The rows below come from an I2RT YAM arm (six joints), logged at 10 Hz.
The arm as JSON. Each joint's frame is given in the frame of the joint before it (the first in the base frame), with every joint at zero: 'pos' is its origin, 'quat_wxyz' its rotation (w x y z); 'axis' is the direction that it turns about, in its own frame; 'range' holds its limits. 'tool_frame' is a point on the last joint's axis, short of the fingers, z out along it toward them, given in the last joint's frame.
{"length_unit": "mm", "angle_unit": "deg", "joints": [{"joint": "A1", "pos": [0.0, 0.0, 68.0], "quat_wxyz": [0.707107, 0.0, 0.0, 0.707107], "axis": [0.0, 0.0, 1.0], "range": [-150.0, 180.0]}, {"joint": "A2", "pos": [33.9, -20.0, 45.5], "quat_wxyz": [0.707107, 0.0, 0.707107, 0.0], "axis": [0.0, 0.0, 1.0], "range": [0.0, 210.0]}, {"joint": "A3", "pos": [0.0, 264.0, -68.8], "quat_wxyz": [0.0, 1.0, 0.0, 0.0], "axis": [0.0, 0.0, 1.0], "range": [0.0, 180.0]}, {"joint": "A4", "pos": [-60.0, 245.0, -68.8], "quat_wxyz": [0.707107, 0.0, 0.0, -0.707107], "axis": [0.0, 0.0, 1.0], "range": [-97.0, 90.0]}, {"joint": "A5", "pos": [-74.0, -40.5, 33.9], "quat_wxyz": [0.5, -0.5, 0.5, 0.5], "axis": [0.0, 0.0, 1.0], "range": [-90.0, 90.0]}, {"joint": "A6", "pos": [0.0, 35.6, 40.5], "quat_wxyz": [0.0, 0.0, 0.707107, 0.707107], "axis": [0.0, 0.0, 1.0], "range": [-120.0, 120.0]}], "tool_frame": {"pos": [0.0, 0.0, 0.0], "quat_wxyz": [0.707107, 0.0, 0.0, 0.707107]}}
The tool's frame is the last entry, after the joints.
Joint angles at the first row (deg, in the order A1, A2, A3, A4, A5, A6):
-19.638, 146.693, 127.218, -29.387, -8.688, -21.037
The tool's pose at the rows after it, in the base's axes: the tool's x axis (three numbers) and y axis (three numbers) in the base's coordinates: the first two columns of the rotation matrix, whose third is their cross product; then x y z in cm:
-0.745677 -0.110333 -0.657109 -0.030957 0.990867 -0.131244 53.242 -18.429 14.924
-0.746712 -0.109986 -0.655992 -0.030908 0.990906 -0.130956 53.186 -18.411 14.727
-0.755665 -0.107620 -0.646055 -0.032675 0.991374 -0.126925 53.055 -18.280 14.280
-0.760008 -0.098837 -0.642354 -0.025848 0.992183 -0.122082 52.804 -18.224 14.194
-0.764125 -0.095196 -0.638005 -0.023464 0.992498 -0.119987 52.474 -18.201 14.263
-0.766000 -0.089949 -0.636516 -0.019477 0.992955 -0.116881 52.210 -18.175 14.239
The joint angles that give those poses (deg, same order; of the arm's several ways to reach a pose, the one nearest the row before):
-19.638, 146.648, 126.649, -28.665, -8.666, -21.015
-19.639, 146.563, 126.064, -28.253, -8.645, -21.016
-19.551, 146.539, 125.228, -28.249, -8.535, -20.993
-19.573, 145.884, 123.896, -27.900, -8.382, -20.579
-19.661, 144.987, 122.475, -27.726, -8.317, -20.513
-19.726, 144.269, 121.123, -27.245, -8.295, -20.294

